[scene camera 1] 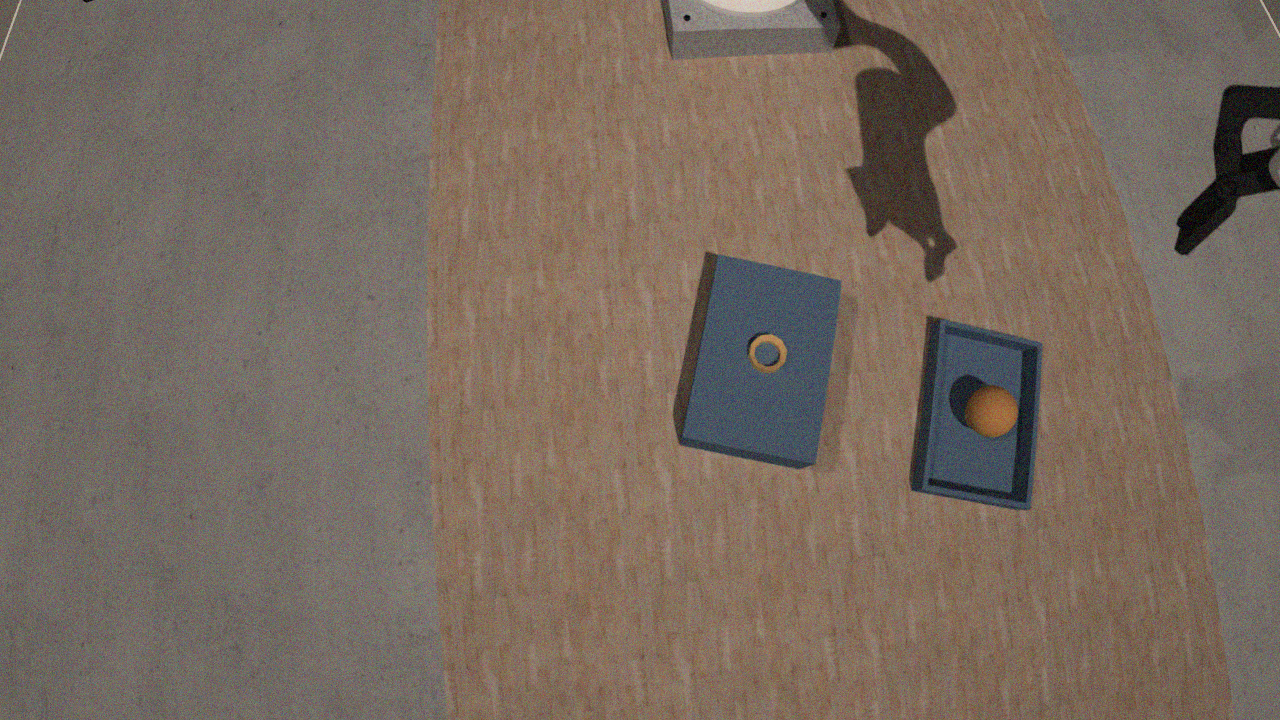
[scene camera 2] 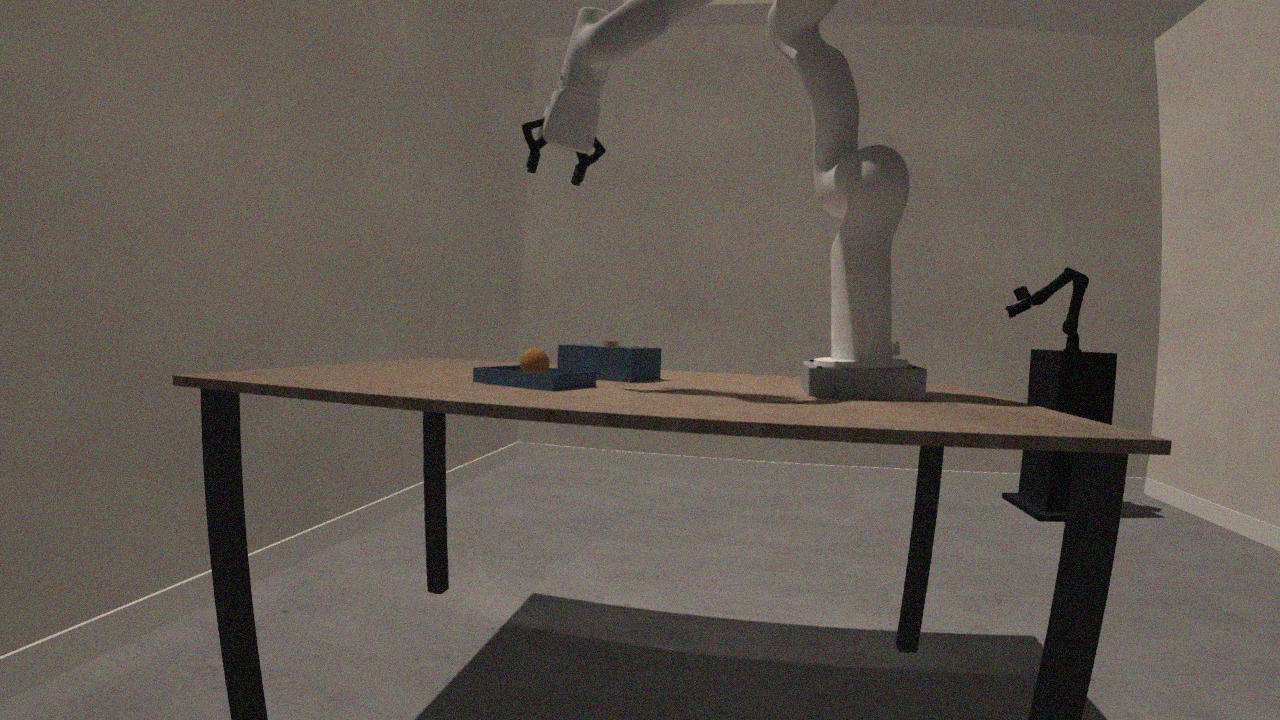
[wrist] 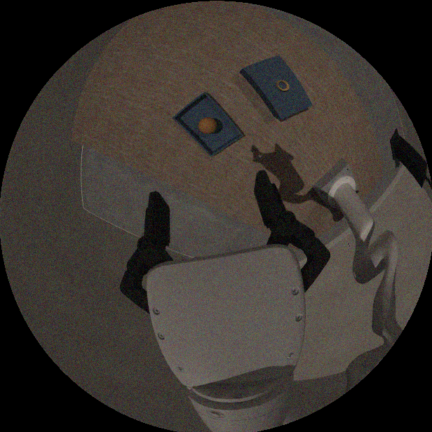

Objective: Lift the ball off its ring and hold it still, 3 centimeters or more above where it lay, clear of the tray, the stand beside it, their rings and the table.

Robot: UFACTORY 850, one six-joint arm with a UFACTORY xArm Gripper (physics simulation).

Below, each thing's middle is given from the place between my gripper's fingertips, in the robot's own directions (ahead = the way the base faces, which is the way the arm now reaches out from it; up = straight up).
My hand is 350 mm above the orange ball (scene camera 1: 991, 411), 20 mm to the right of it and 10 mm short of it. Round my hand: blue stand (wrist: 272, 79): 350 mm below, 220 mm to the right, 70 mm behind; then blue tray (wrist: 202, 106): 380 mm below, 20 mm to the left, 10 mm ahead.
